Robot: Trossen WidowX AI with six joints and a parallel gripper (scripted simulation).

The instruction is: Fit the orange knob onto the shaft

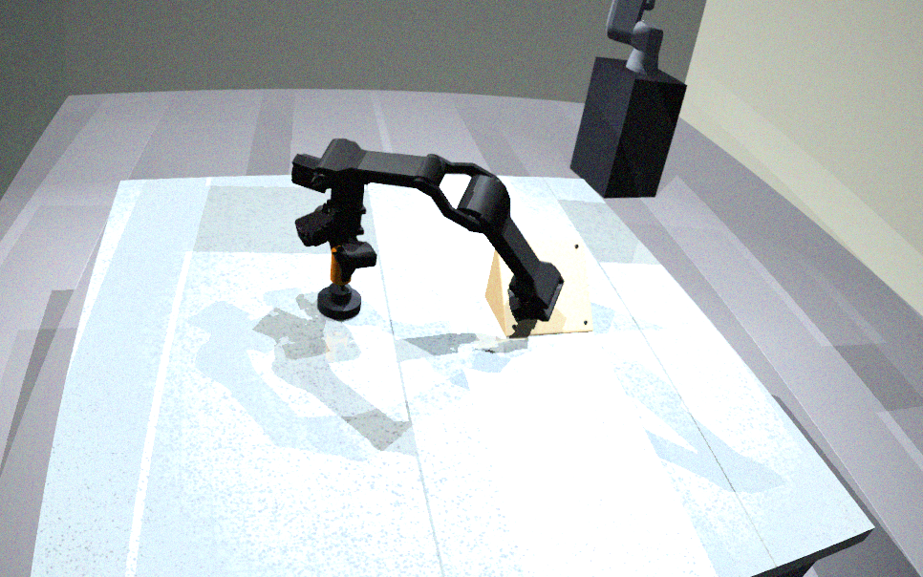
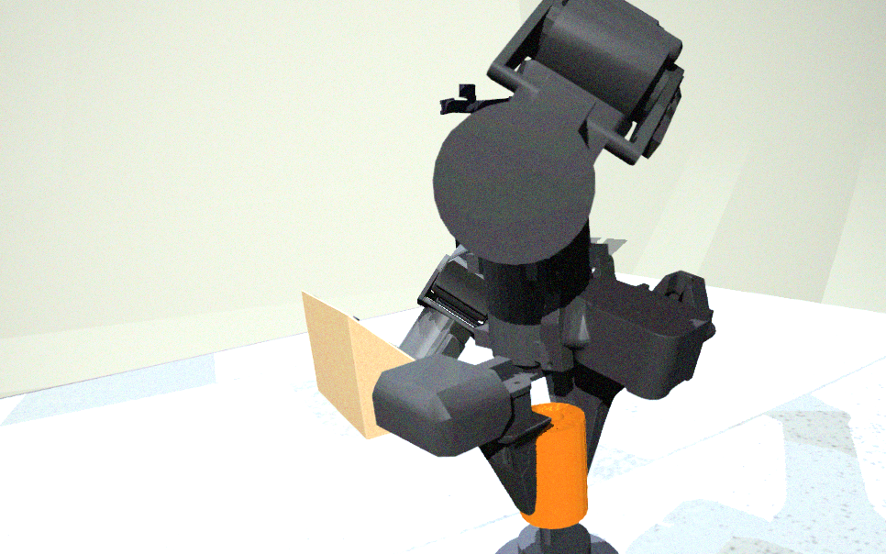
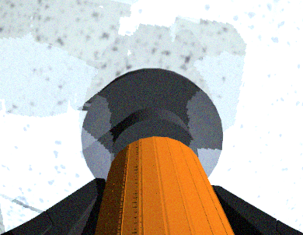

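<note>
The orange knob is 2 cm above my gripper tip. Round my gripper tip: round dark pedestal (4 cm below).
</note>
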